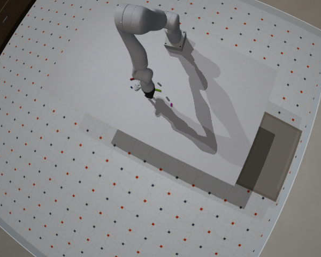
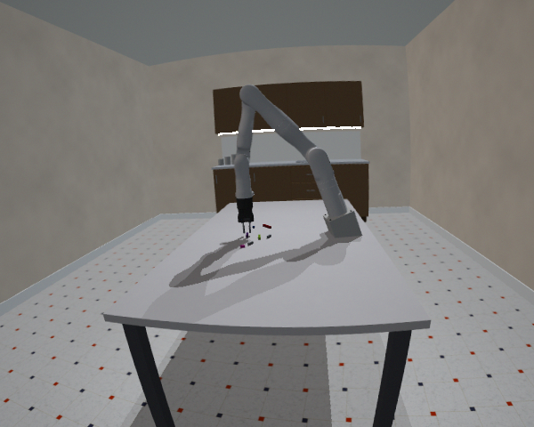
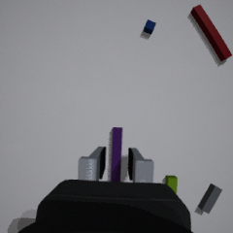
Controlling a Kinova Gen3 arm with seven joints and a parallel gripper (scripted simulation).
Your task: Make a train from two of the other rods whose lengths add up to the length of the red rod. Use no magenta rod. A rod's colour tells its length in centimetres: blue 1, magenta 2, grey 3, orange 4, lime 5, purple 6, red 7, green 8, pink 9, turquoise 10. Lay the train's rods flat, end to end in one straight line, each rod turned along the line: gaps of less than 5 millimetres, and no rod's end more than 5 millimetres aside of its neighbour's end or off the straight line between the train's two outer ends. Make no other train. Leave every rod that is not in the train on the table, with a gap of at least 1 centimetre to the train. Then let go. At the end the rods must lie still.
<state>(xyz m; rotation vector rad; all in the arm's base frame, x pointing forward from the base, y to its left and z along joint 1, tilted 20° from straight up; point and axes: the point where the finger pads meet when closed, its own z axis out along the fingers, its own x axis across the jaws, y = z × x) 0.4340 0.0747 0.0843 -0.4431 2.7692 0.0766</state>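
The purple rod is 3 cm below my hand. Round my hand: lime rod 7 cm behind, 2 cm to the left, 3 cm below; then blue rod 2 cm ahead, 15 cm to the right, 3 cm below; then magenta rod 4 cm behind, 17 cm to the left, 3 cm below.
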